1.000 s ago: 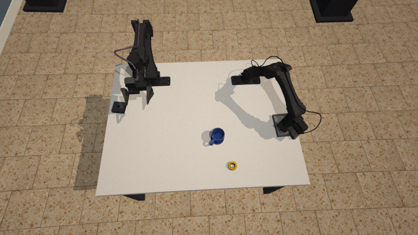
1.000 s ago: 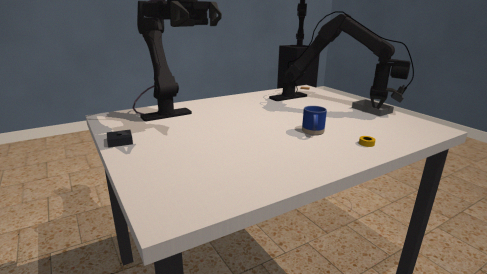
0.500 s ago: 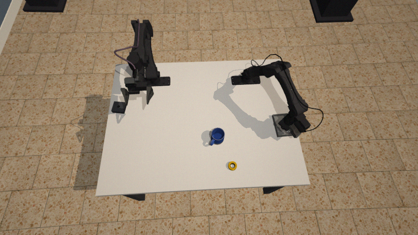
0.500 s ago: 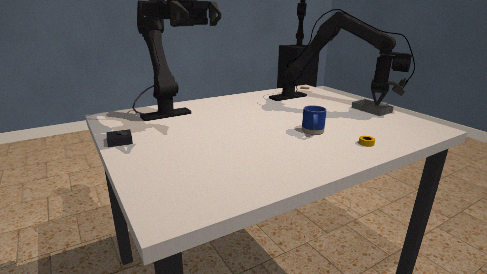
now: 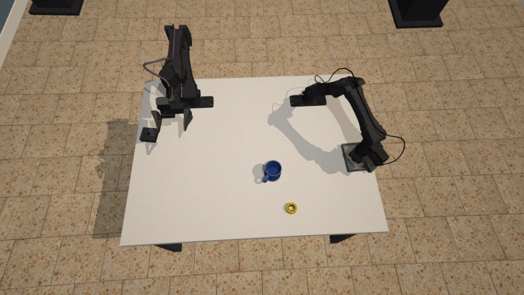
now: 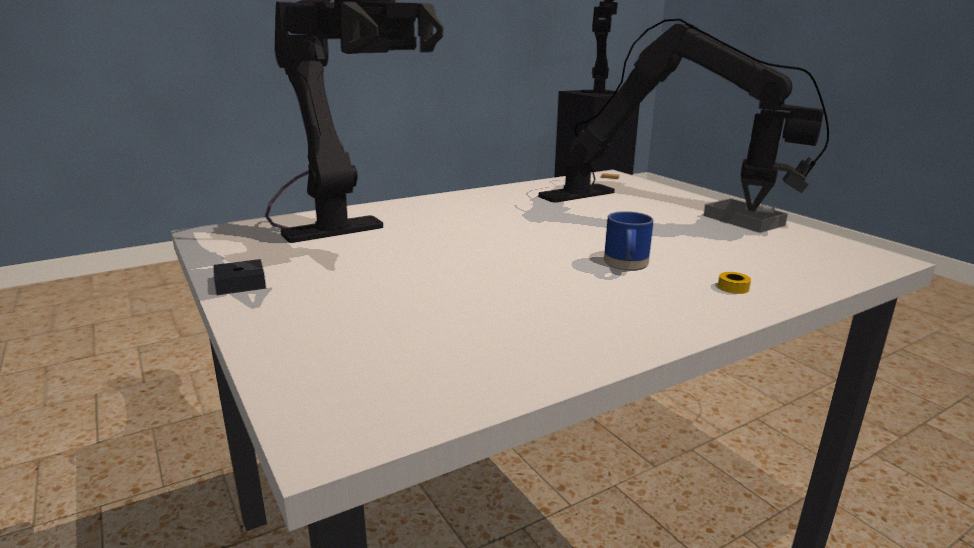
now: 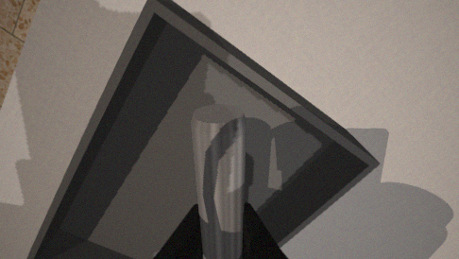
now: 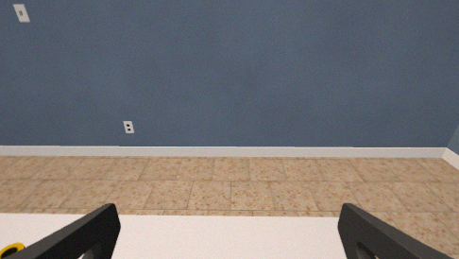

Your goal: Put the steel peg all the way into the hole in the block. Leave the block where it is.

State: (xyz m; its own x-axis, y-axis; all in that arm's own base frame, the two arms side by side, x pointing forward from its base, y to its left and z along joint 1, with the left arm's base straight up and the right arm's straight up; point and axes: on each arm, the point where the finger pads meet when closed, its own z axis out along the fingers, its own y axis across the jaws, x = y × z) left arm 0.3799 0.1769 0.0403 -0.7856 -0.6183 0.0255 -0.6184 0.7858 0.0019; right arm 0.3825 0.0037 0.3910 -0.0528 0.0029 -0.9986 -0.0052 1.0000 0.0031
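Note:
My left gripper is now 30 mm above the grey tray, 20 mm past it and 10 mm to the right of it. The rest, counted from my left hand: dark block 1030 mm to the right, 170 mm behind, 20 mm below.

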